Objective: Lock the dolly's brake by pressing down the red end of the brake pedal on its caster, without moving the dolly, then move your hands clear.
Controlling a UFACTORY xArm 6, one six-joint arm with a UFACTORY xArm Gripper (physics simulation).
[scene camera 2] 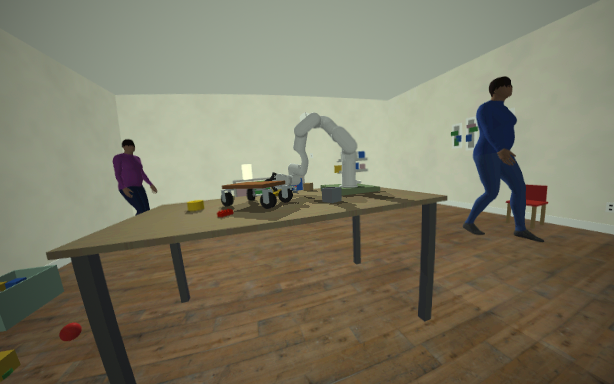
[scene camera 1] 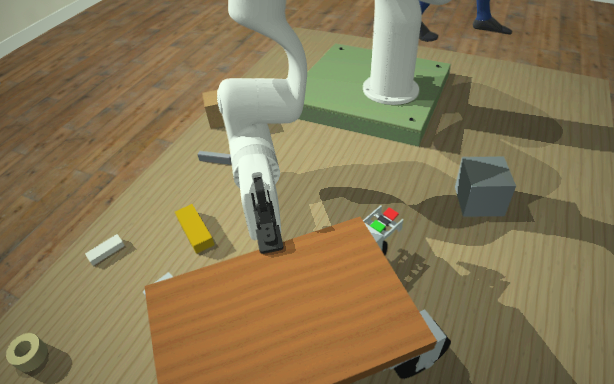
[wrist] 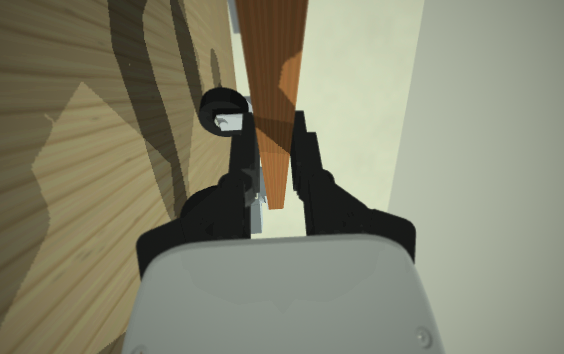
Labels:
A dolly shows in scene camera 2 (268,200), in scene camera 1 (329,299) and in the wrist view (272,45).

